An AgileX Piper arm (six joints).
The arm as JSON. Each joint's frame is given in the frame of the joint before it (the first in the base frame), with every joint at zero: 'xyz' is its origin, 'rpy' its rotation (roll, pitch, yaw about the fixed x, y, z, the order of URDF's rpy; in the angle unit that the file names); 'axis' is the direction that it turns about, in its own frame. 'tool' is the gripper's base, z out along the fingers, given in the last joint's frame.
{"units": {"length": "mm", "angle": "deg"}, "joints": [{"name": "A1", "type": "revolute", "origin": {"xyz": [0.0, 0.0, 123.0], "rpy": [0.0, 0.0, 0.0]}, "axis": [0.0, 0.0, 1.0]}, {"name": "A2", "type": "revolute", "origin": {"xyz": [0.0, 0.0, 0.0], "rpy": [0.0, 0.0, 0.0]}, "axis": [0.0, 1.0, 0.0]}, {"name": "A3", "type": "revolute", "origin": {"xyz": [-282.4, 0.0, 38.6], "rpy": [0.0, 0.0, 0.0]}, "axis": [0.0, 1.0, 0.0]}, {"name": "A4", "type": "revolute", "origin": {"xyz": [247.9, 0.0, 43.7], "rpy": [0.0, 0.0, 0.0]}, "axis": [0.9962, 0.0, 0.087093]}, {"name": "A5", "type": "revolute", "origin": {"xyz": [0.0, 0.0, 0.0], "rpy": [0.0, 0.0, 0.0]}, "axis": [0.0, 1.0, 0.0]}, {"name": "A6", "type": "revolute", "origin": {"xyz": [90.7, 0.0, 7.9], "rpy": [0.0, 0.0, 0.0]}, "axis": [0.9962, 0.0, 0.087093]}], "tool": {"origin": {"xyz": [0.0, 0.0, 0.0], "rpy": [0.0, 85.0, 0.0]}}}
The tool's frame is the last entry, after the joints.
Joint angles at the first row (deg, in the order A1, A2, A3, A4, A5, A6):
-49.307, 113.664, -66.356, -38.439, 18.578, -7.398
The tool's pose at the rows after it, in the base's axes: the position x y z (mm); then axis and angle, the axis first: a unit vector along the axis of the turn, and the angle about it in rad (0 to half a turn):
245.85, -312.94, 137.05, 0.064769, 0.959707, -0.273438, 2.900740
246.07, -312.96, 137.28, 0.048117, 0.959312, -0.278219, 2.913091
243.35, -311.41, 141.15, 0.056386, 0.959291, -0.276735, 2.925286
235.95, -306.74, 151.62, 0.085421, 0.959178, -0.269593, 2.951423
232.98, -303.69, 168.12, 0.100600, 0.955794, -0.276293, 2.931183
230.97, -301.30, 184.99, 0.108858, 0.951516, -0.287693, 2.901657
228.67, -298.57, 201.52, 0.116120, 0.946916, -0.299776, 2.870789
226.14, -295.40, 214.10, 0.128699, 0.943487, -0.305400, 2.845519
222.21, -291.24, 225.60, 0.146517, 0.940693, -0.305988, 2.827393
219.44, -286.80, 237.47, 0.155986, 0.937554, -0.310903, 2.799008
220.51, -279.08, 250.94, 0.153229, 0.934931, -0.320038, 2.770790
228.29, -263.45, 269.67, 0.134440, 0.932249, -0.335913, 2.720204
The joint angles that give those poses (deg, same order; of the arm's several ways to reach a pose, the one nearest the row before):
-49.205, 113.915, -66.357, -39.025, 18.637, -7.381
-49.095, 113.915, -66.356, -40.267, 18.763, -8.176
-49.096, 113.082, -66.122, -39.524, 20.154, -8.282
-49.149, 110.804, -65.535, -36.938, 23.873, -8.283
-49.149, 108.077, -65.359, -35.507, 25.062, -8.283
-49.148, 105.470, -65.360, -34.810, 25.483, -8.281
-49.149, 102.913, -65.362, -34.325, 25.756, -8.167
-49.149, 100.843, -65.309, -33.350, 26.266, -7.805
-49.196, 98.740, -65.166, -31.800, 27.430, -7.471
-49.143, 96.605, -64.941, -30.760, 27.686, -7.355
-48.148, 94.347, -64.889, -30.730, 28.142, -7.083
-45.347, 91.350, -64.900, -31.821, 28.277, -6.146

